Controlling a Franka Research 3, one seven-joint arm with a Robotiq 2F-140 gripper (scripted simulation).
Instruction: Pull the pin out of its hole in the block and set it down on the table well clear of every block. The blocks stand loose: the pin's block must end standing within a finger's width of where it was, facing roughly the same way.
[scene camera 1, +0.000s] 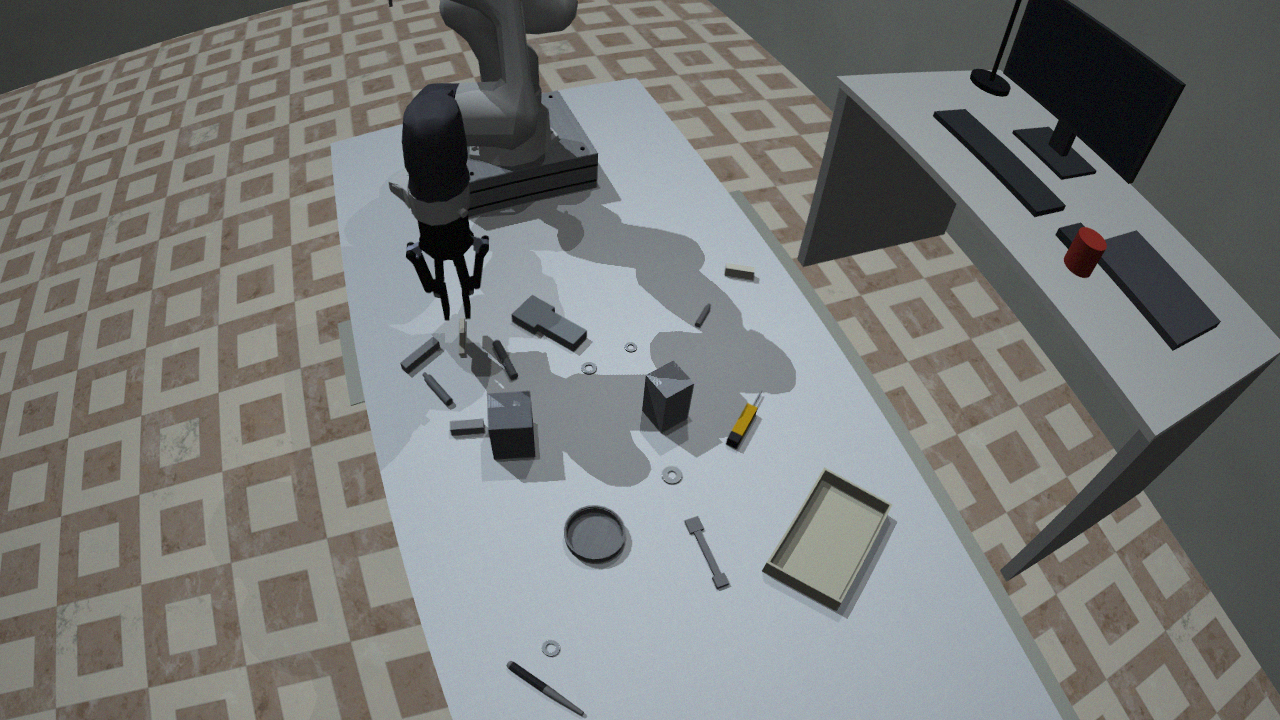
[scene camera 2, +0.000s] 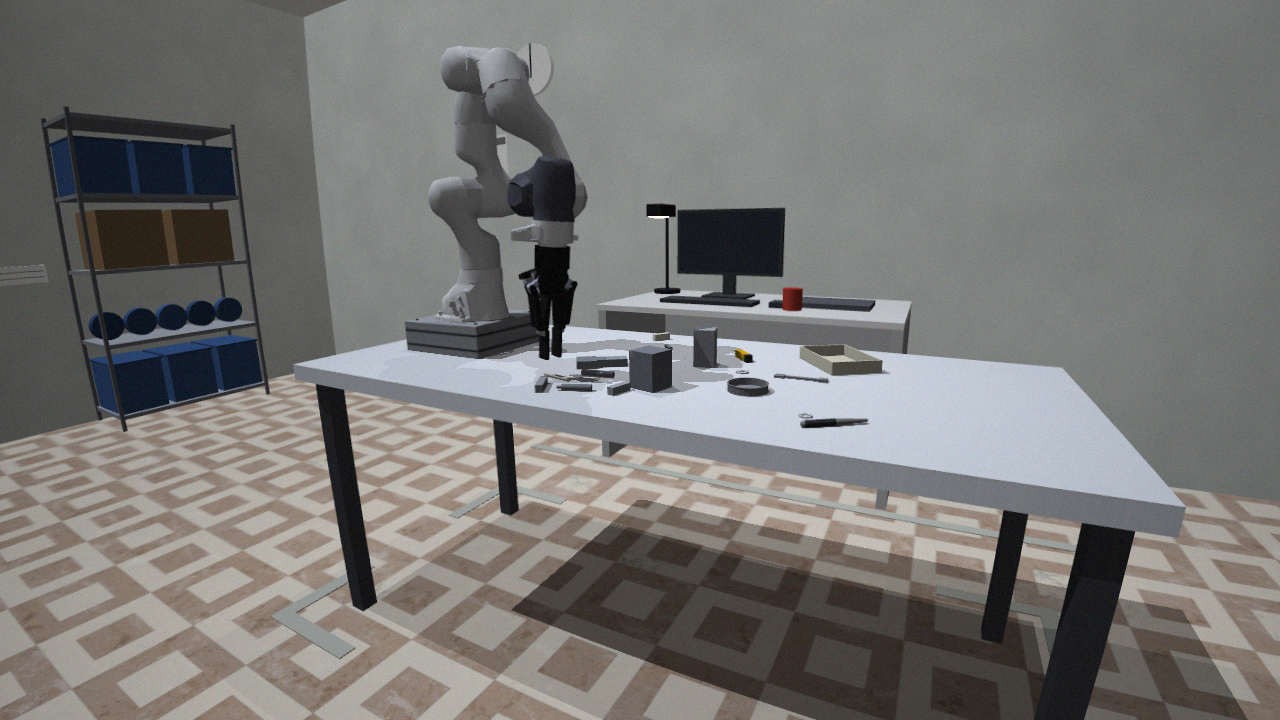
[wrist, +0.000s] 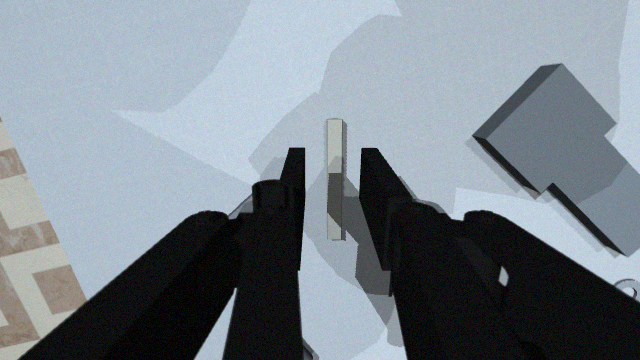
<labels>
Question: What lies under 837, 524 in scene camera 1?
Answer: A shallow tray.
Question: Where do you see a shallow tray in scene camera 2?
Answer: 845, 360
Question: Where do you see my gripper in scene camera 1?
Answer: At 457, 313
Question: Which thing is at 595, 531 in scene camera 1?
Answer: A round dish.
</labels>
